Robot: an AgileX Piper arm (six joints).
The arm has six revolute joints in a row. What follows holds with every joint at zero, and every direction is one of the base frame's.
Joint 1 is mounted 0.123 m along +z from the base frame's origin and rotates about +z.
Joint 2 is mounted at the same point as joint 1 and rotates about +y.
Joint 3 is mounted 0.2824 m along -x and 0.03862 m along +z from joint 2 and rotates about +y.
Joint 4 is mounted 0.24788 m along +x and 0.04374 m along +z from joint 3 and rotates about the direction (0.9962, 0, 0.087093).
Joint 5 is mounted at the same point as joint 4 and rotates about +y.
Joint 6 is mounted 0.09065 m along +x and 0.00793 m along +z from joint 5 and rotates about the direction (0.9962, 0, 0.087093).
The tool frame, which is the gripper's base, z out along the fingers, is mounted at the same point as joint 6; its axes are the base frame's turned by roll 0, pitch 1.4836 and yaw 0 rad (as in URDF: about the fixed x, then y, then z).
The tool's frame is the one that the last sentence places.
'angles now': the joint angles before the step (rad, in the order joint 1, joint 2, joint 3, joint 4, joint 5, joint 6). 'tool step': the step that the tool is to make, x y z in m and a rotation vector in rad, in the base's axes. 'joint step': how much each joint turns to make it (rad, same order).
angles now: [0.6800, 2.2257, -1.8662, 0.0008, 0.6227, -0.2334]
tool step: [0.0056, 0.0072, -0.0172, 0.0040, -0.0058, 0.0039]
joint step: [0.0041, 0.0504, -0.0214, -0.0010, -0.0360, 0.0006]
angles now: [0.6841, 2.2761, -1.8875, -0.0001, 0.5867, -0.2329]
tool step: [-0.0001, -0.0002, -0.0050, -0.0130, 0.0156, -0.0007]
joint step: [-0.0001, 0.0089, -0.0009, -0.0010, 0.0123, 0.0012]
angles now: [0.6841, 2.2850, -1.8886, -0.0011, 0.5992, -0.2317]
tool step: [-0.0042, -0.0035, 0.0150, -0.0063, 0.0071, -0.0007]
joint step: [0.0000, -0.0340, 0.0001, -0.0012, 0.0434, 0.0013]
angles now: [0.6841, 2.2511, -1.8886, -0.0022, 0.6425, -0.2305]
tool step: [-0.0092, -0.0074, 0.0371, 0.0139, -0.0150, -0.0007]
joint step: [0.0001, -0.0799, -0.0005, 0.0010, 0.0600, 0.0005]
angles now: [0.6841, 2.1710, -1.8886, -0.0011, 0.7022, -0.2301]
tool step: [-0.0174, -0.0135, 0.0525, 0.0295, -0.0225, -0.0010]
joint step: [0.0000, -0.1171, -0.0002, 0.0087, 0.0813, 0.0001]
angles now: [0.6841, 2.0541, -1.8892, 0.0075, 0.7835, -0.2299]
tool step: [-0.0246, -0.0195, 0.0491, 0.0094, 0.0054, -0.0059]
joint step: [0.0001, -0.1214, -0.0007, 0.0046, 0.1204, 0.0094]
